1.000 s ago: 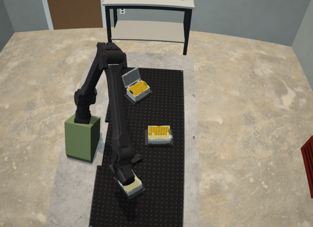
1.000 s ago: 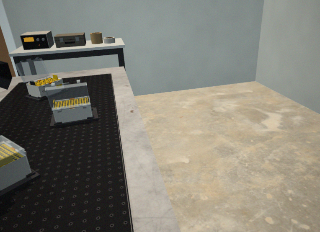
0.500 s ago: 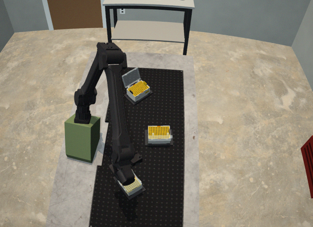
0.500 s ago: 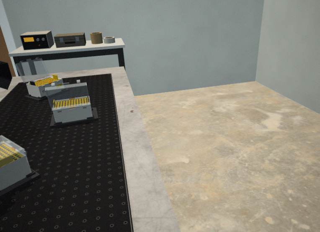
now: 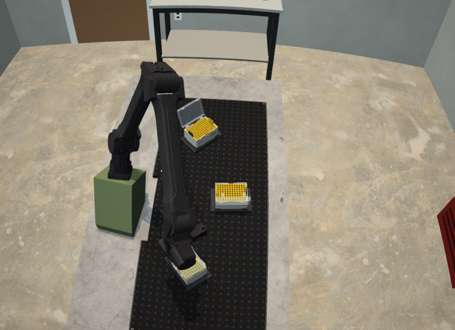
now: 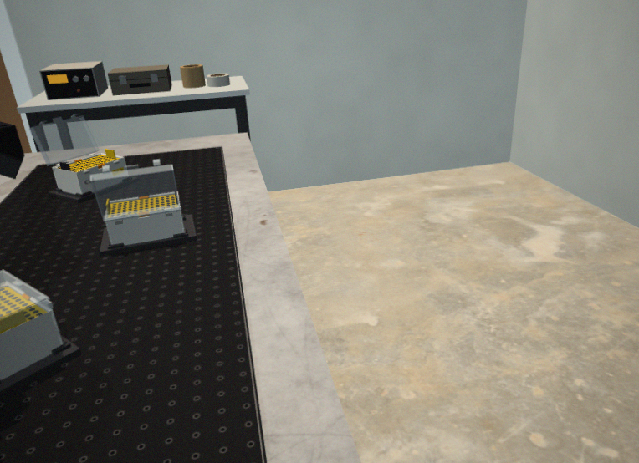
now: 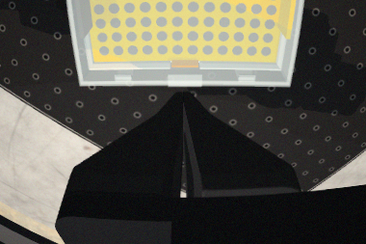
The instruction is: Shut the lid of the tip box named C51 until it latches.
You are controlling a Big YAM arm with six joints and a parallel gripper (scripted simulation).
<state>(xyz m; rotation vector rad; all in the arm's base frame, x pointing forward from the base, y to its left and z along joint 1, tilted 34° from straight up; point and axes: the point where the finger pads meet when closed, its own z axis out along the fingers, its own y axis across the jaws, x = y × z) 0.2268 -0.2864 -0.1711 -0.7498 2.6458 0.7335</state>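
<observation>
My hand is 6 cm above the yellow tip rack, 3 cm short of it and 2 cm to the right of it. Also, from my hand: tip box lid: 24 cm to the left, 19 cm ahead, 2 cm below.
</observation>
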